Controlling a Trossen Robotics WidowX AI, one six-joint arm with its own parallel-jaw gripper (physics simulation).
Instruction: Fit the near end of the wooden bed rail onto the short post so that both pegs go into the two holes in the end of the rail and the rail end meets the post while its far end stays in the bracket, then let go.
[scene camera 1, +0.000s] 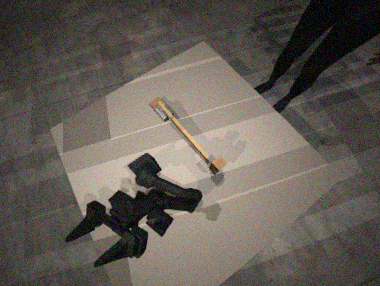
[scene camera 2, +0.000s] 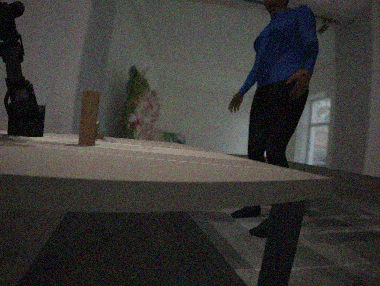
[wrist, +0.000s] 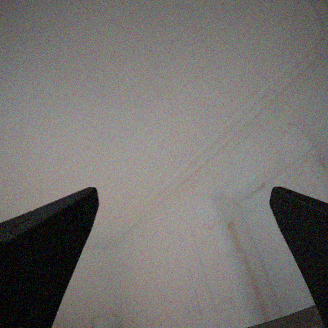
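Where they show: gripper, fingertip midpoint: (scene camera 1: 78, 252) (wrist: 185, 196); arm's base at its link origin: (scene camera 1: 146, 167).
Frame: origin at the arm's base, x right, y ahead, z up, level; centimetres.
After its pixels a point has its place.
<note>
The wooden bed rail (scene camera 1: 187, 134) @(x 0.8, y 28.2, z -2.5 cm) is a thin light bar lying diagonally across the table. Its far end is at the grey bracket (scene camera 1: 161, 111) @(x -20.1, y 28.4, z -1.6 cm) on a wooden block. Its near end is at the short post (scene camera 1: 219, 163) @(x 24.6, y 26.6, z 7.9 cm) (scene camera 2: 89, 119) @(x 27.0, y 27.1, z -1.5 cm), which stands upright. In scene camera 1 that end looks close against the post; pegs, holes and any gap are too small and blurred to tell. In scene camera 2 the post hides most of the rail. My gripper (scene camera 1: 81, 252) @(x 18.3, y -14.2, z 41.9 cm) (wrist: 185, 196) @(x 18.3, y -14.2, z 41.9 cm) is open and empty, raised well away from rail and post, its fingers pointing away from them.
The pale table (scene camera 1: 270, 145) @(x 38.1, y 60.2, z -10.1 cm) (scene camera 2: 200, 172) @(x 67.0, y 46.2, z -10.1 cm) carries the arm's base (scene camera 1: 145, 165) @(x 2.3, y 1.8, z 9.8 cm) (scene camera 2: 26, 117) @(x 29.5, y 9.1, z -2.8 cm), which stands near the rail. A person (scene camera 1: 310, 60) (scene camera 2: 285, 60) stands beyond the table edge. The wrist view shows pale blurred surfaces with faint lines.
</note>
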